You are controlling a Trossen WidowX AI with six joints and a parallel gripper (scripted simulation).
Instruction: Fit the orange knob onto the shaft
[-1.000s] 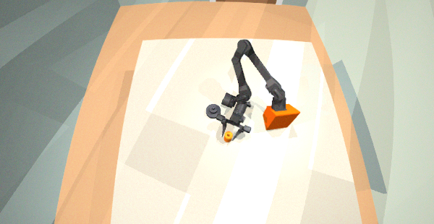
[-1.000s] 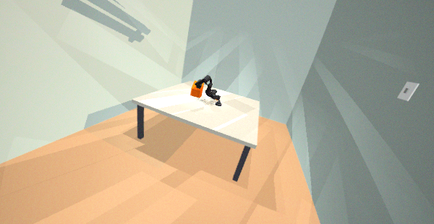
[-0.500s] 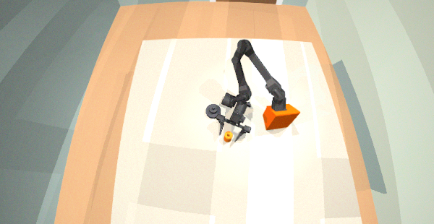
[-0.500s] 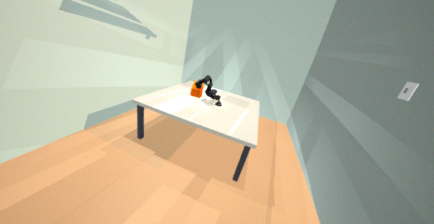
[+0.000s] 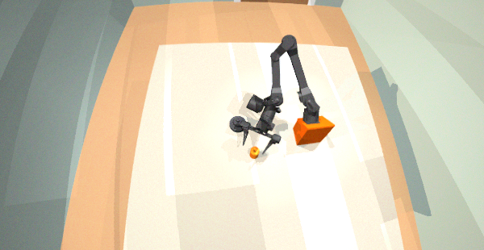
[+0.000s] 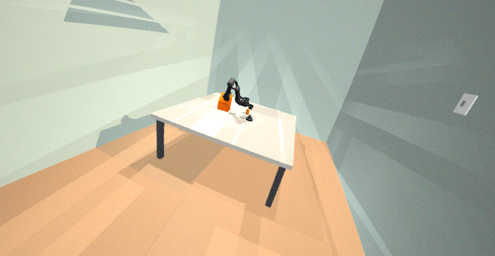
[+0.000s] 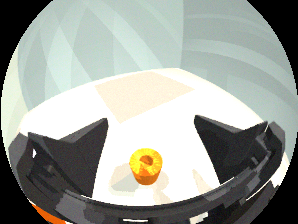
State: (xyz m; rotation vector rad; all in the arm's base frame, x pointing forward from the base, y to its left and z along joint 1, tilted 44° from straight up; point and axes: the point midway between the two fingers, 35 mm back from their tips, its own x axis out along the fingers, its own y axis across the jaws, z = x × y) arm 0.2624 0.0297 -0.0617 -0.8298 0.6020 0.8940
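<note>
My gripper tip is 20 mm past the orange knob, 10 mm to the left of it and 80 mm above it. Also, from my gripper tip: dark pedestal: 40 mm ahead, 180 mm to the right, 80 mm below.
</note>
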